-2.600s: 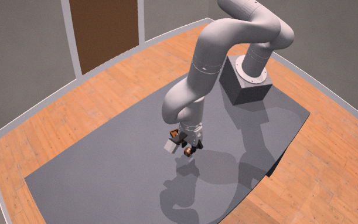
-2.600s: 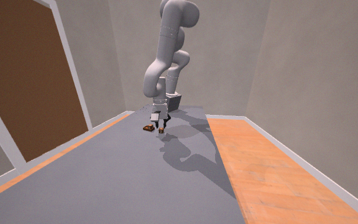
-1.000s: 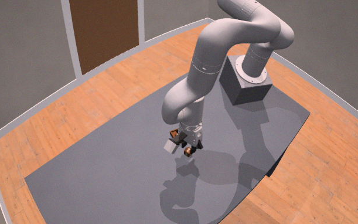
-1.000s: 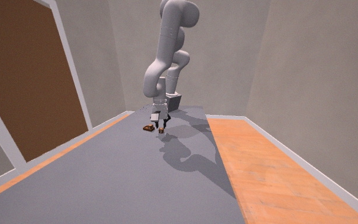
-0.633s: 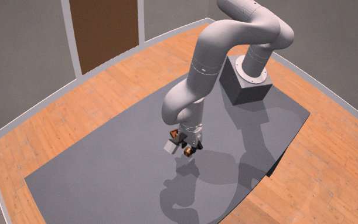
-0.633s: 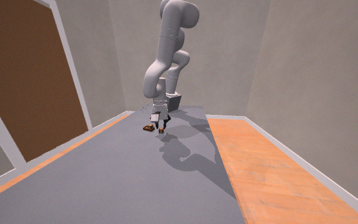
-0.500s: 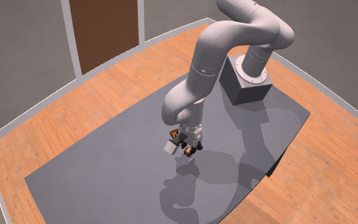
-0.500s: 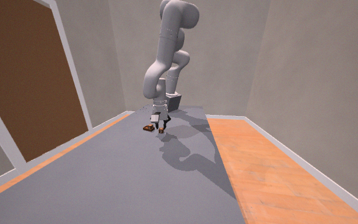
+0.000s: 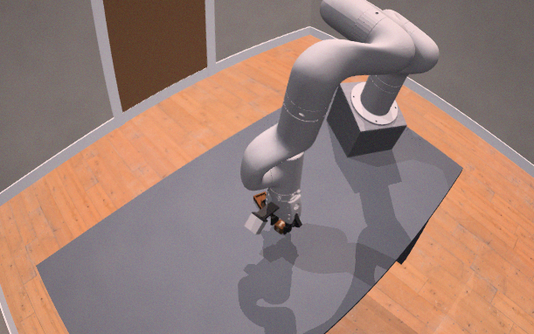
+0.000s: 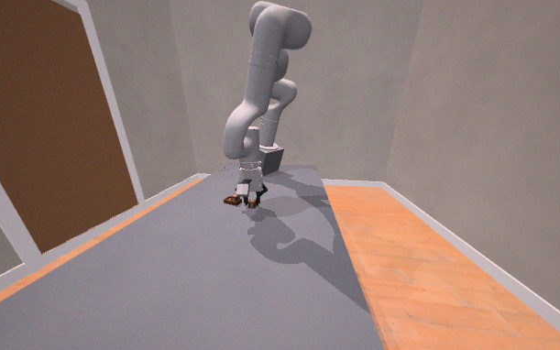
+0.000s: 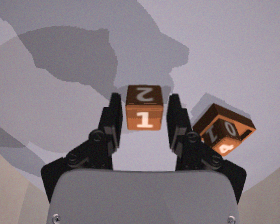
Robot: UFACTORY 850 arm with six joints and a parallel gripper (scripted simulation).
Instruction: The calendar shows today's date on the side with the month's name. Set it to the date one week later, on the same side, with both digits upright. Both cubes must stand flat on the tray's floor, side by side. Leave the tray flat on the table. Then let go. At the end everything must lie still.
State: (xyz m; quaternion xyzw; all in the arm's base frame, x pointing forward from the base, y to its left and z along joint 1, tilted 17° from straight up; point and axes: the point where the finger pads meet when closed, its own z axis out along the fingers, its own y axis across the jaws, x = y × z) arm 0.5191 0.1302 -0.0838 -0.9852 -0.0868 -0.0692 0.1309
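Now: the number cube 2 cm below my hand. Also, from my hand: brown wooden calendar tray 2 cm behind, 11 cm to the right, 2 cm below.
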